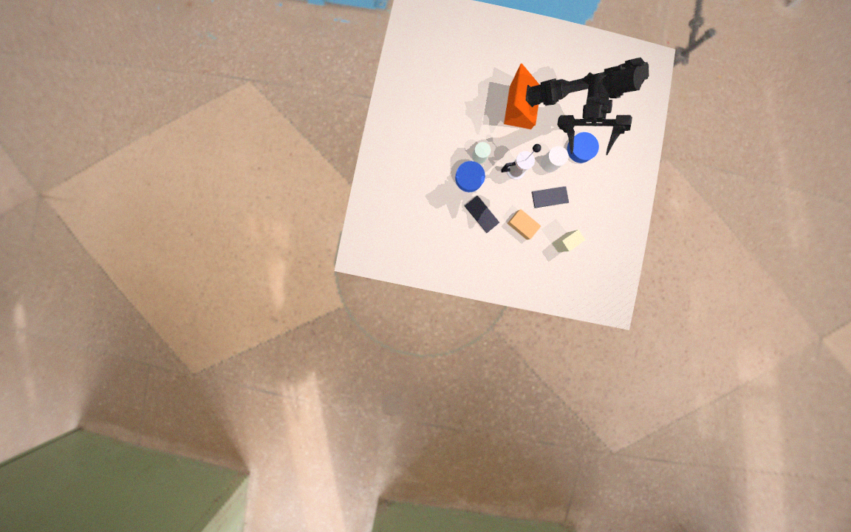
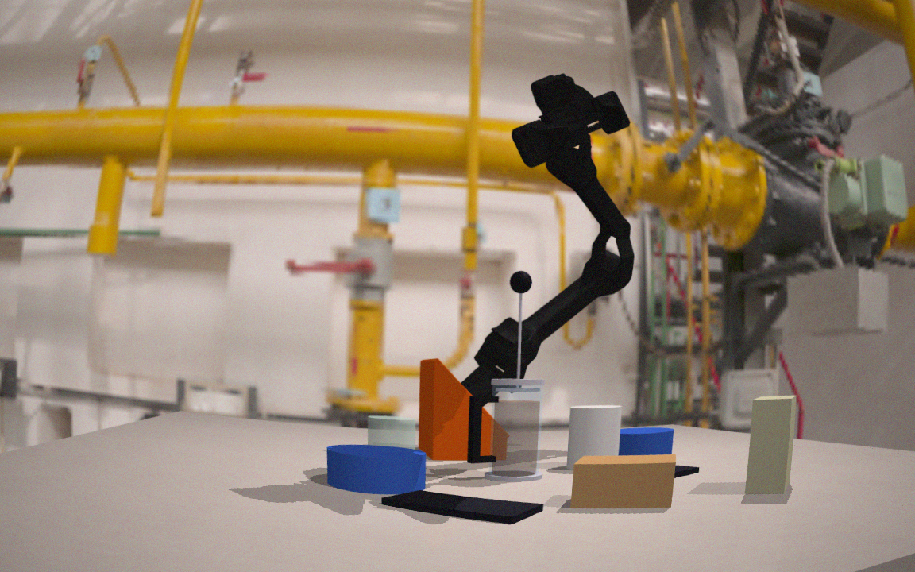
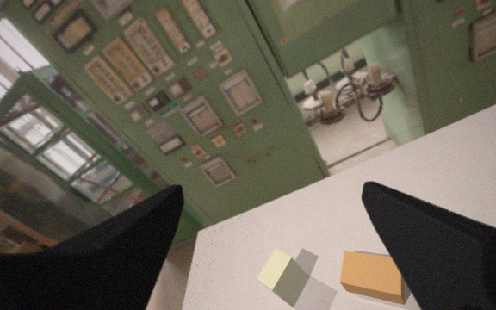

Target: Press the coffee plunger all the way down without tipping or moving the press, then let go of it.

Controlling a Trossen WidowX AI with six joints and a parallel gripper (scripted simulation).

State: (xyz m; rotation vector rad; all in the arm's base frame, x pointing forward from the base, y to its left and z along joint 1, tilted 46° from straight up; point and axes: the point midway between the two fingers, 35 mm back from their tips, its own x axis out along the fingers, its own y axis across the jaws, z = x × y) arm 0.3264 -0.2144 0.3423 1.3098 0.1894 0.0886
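The coffee press is 35 cm below my gripper tip, 10 cm to the right of it and 8 cm behind it. Also, from my gripper tip: pale block (43 cm below, 19 cm ahead, 16 cm to the left); then tan block (46 cm below, 15 cm ahead, 2 cm to the right); then white cylinder (44 cm below, 14 cm behind, 5 cm to the left).
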